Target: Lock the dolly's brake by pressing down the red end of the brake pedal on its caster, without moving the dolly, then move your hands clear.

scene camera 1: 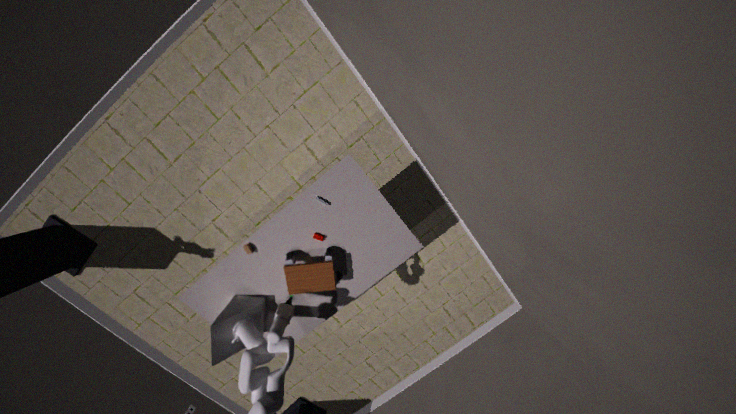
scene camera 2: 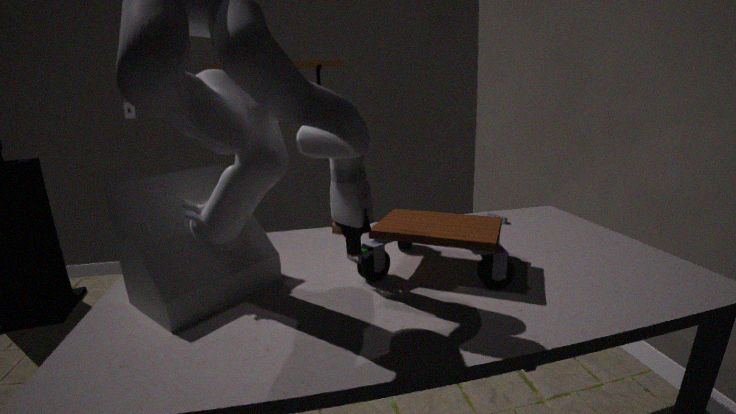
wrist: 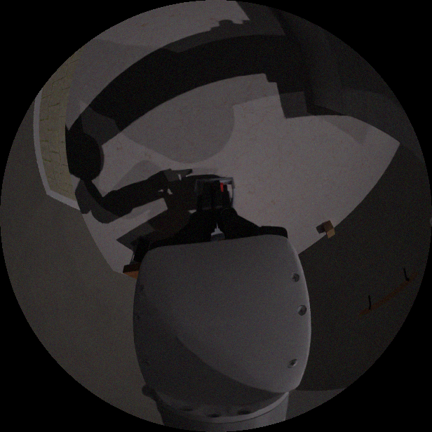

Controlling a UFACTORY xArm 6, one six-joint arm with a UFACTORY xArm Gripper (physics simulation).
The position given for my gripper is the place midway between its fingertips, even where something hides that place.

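Scene camera 2 shows a dolly (scene camera 2: 481,234) and my gripper (scene camera 2: 354,252). Scene camera 1 also shows the dolly (scene camera 1: 317,276).
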